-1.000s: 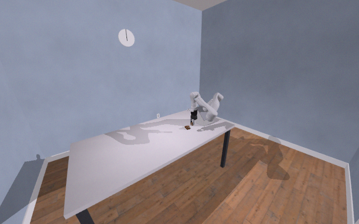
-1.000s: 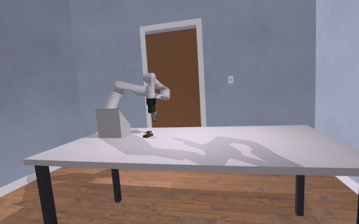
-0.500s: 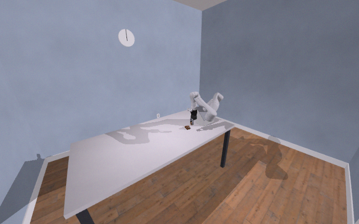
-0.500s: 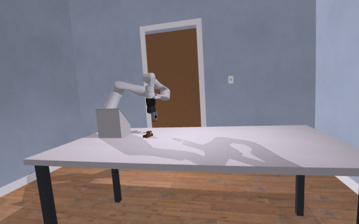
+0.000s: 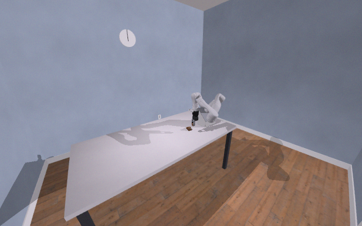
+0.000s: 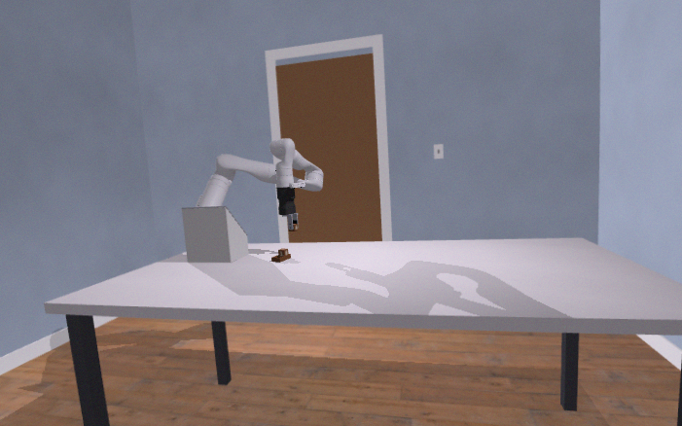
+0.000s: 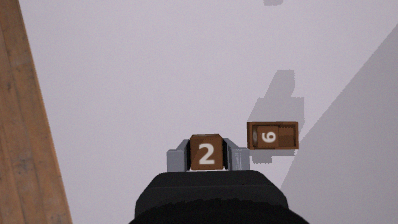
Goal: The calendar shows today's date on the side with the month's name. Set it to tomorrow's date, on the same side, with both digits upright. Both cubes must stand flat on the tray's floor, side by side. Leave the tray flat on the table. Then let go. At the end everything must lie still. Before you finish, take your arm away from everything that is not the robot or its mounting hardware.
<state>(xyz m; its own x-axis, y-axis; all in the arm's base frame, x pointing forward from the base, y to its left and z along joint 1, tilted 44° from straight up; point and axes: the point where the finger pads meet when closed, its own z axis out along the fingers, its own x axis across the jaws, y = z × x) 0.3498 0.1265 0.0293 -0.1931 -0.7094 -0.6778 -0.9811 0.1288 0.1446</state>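
Now: the brown cube 1 cm below my hand.
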